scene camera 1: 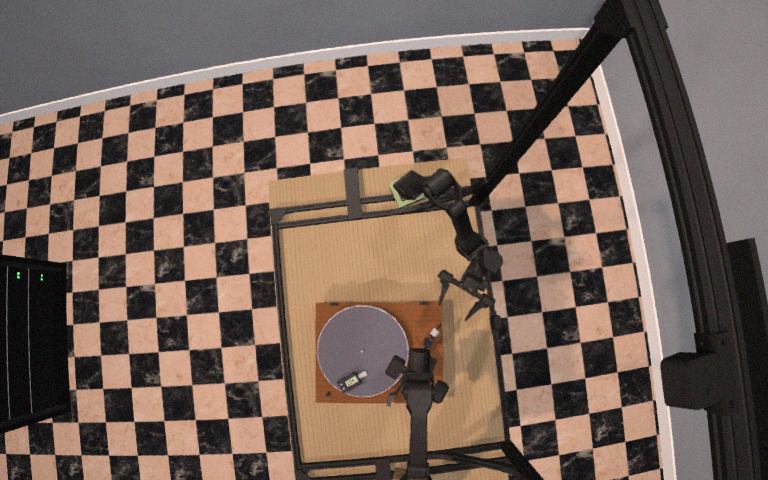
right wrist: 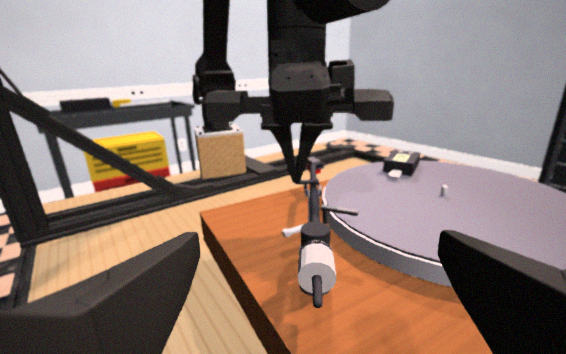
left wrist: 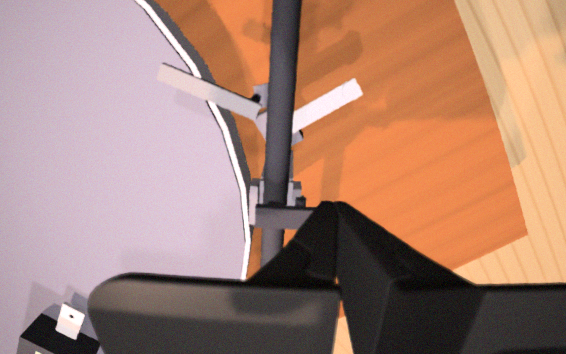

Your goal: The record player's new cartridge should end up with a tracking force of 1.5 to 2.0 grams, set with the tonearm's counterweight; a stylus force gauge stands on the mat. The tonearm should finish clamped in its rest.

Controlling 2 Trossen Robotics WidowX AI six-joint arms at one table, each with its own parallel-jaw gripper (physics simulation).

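Frame: origin at the left arm's base, x ahead, y left, z up, level; metres.
Seen in the pictures: left gripper, between the fingertips: (right wrist: 296,181) (left wrist: 331,213); right gripper, between the fingertips: (scene camera 1: 452,313) (right wrist: 316,242); left arm's base, origin of its link: (right wrist: 217,129); right arm's base, origin of its link: (scene camera 1: 406,190).
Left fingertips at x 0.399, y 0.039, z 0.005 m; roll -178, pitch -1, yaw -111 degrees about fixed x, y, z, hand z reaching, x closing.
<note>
Offsets run from my left fingertips to a thing's middle. Level surfaces: height alone.
The tonearm (left wrist: 282,100) (right wrist: 314,205) runs beside the mat @(0.033 m down) (scene camera 1: 362,333) (left wrist: 115,165) (right wrist: 480,200), with its tube over the rest (left wrist: 254,205). A flat grey bar @(0.005 m down, 0.002 m ahead, 0.013 m left) (left wrist: 282,217) crosses at the rest. The white counterweight @(0.009 m down, 0.136 m ahead, 0.038 m right) (scene camera 1: 434,332) (right wrist: 317,265) is on the tonearm's rear end. The force gauge @(0.023 m down, 0.057 m back, 0.196 m left) (scene camera 1: 351,381) (left wrist: 55,332) (right wrist: 401,162) stands on the mat. My left gripper (scene camera 1: 417,379) (left wrist: 331,213) (right wrist: 296,181) is shut, its tips beside the tube, overlapping the bar's end in the left wrist view; contact is unclear. My right gripper (scene camera 1: 454,311) (right wrist: 316,242) is open and empty, behind the counterweight.
The wooden plinth (scene camera 1: 419,316) (left wrist: 425,175) (right wrist: 390,310) carries the platter. Two levers, one pale @(0.047 m down, 0.037 m ahead, 0.004 m right) (left wrist: 325,105) (right wrist: 292,230) and one grey @(0.028 m down, 0.052 m ahead, 0.027 m left) (left wrist: 210,92) (right wrist: 340,211), stick out beside the tonearm. A dark frame (scene camera 1: 283,339) (right wrist: 120,210) edges the table. The platter spindle @(0.041 m down, 0.039 m ahead, 0.182 m left) (right wrist: 444,190) stands up from the mat.
</note>
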